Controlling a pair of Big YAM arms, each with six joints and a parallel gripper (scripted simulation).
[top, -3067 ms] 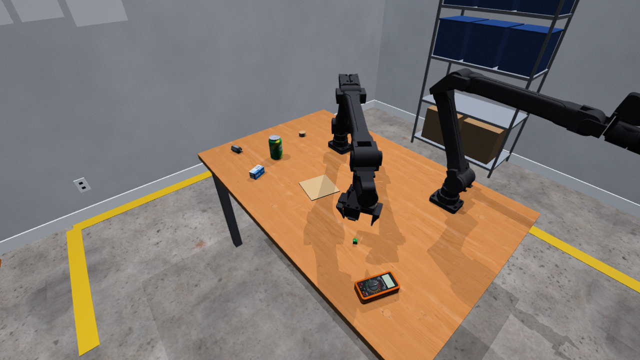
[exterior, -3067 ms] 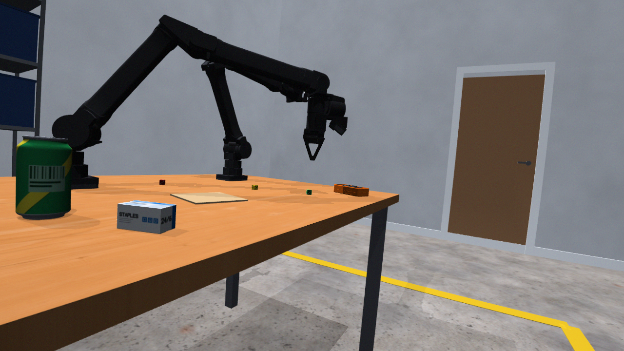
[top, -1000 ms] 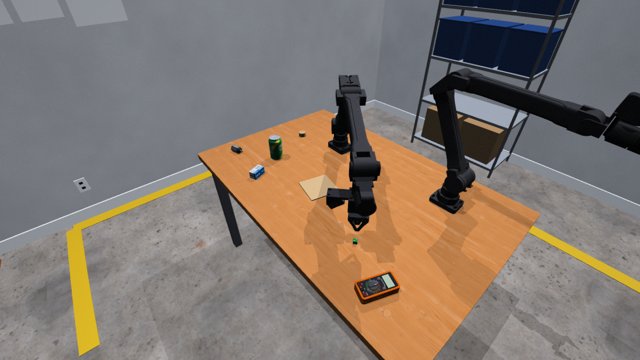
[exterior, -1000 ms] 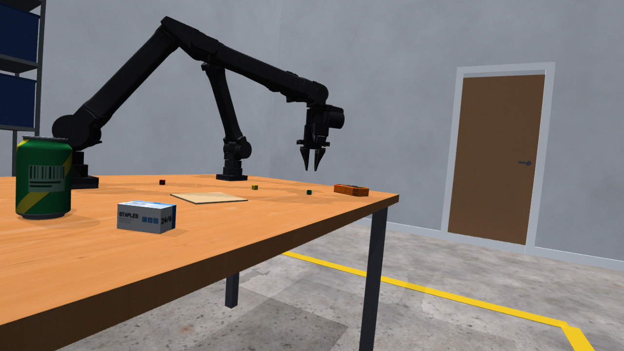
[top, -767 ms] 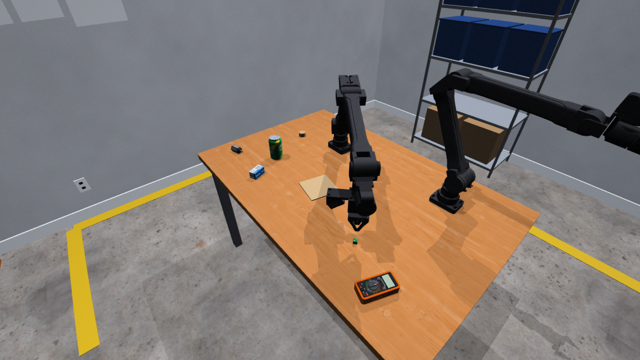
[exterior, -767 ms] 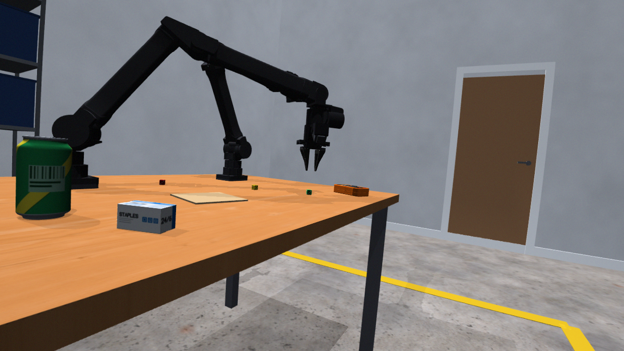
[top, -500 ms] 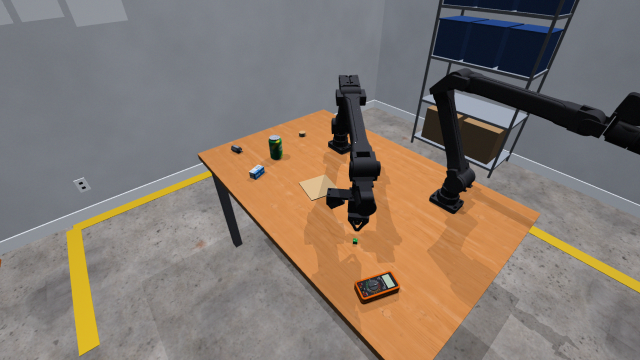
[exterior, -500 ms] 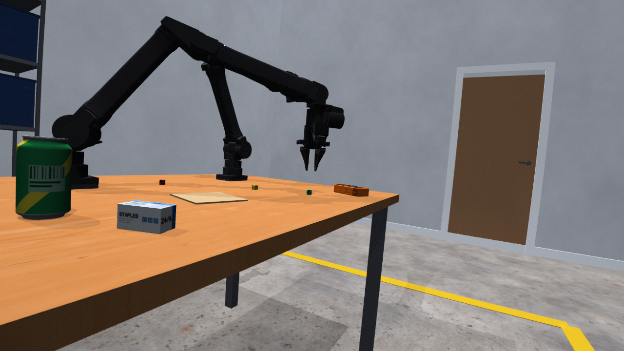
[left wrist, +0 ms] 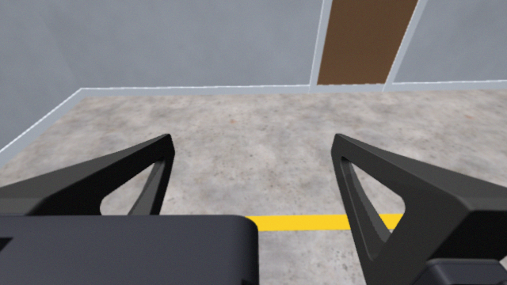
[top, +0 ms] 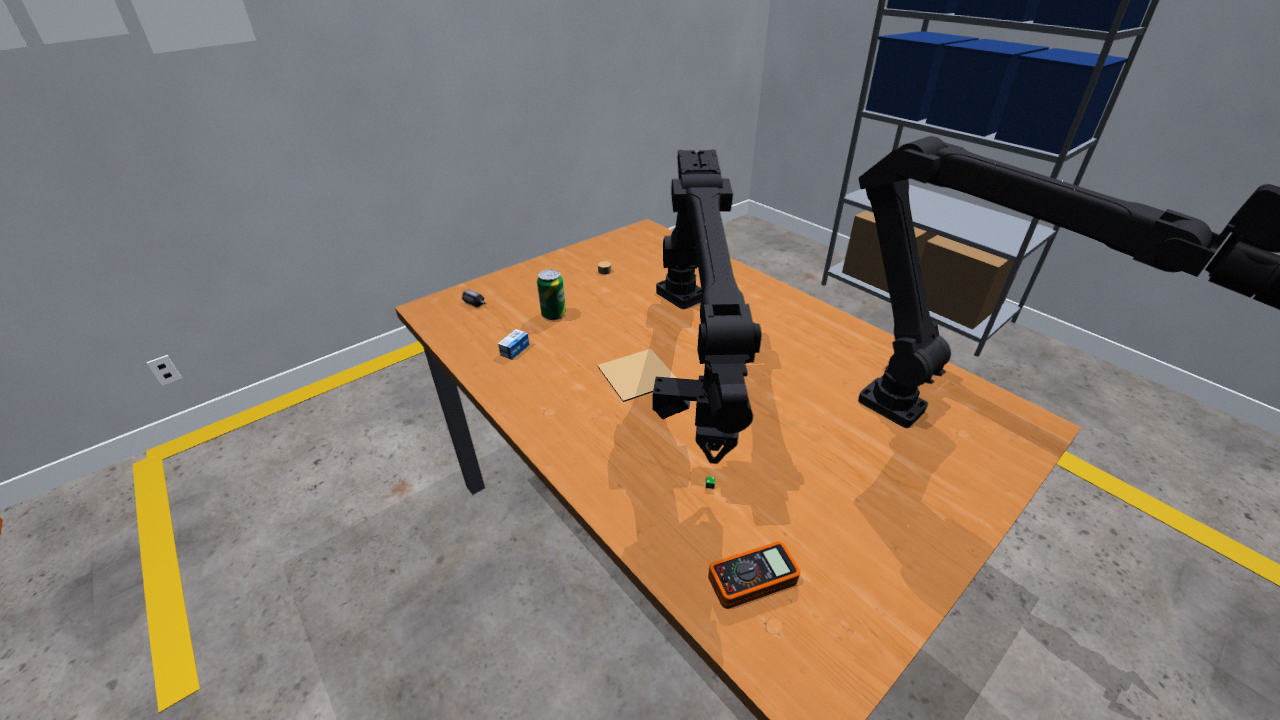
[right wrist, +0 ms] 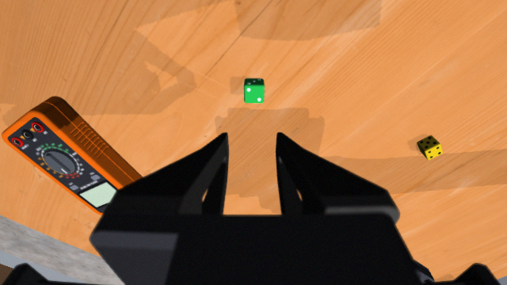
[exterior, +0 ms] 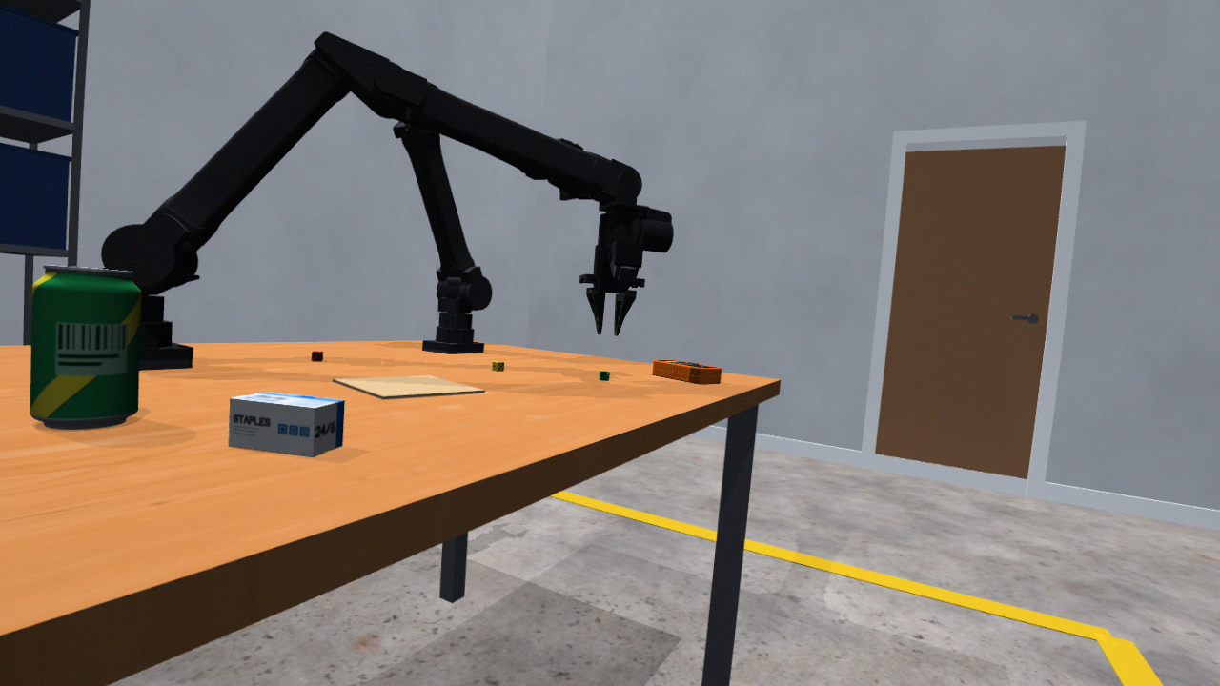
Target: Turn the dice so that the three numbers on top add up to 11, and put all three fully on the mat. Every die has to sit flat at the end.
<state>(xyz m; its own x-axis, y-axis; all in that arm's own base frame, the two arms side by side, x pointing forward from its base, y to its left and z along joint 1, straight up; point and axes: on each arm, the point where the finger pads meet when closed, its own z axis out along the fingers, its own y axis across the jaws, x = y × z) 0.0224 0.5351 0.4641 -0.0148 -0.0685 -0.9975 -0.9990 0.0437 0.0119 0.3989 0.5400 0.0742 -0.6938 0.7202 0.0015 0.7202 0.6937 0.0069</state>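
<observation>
The green die is 8 cm below my right hand. Round my right hand: yellow die 18 cm behind, 7 cm to the right, 8 cm below; tan mat 12 cm behind, 33 cm to the right, 8 cm below; red die 41 cm behind, 25 cm to the right, 8 cm below.
</observation>
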